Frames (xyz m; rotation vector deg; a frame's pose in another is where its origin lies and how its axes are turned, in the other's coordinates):
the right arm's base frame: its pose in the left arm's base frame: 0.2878 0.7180 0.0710 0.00 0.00 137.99
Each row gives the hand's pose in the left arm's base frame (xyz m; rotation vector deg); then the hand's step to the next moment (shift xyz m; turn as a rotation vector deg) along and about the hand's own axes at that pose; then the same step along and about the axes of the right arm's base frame.
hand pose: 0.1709 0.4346 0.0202 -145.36 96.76 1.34
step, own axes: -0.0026 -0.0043 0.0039 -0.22 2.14 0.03
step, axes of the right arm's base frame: 0.0006 -0.0053 -0.0034 1.12 1.83 -0.16
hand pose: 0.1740 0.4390 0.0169 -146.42 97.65 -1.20
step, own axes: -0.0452 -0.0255 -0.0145 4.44 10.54 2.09
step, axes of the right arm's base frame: 0.0300 -0.0413 0.0174 0.50 11.25 -2.90
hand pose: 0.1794 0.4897 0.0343 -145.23 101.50 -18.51
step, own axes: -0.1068 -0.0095 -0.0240 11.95 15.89 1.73
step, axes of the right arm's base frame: 0.0933 -0.0574 0.0087 -3.53 19.52 -2.19
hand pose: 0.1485 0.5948 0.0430 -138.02 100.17 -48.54
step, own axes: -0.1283 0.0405 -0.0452 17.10 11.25 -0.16
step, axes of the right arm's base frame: 0.1365 -0.0279 -0.0269 -8.30 18.46 3.08
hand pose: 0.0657 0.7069 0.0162 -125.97 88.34 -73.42
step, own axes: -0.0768 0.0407 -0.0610 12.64 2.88 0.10
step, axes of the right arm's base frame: 0.1025 0.0048 -0.0273 -7.43 9.25 5.22
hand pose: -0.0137 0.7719 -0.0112 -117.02 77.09 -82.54
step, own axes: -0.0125 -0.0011 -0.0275 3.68 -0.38 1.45
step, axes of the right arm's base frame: 0.0295 0.0026 0.0060 -3.36 1.26 1.71
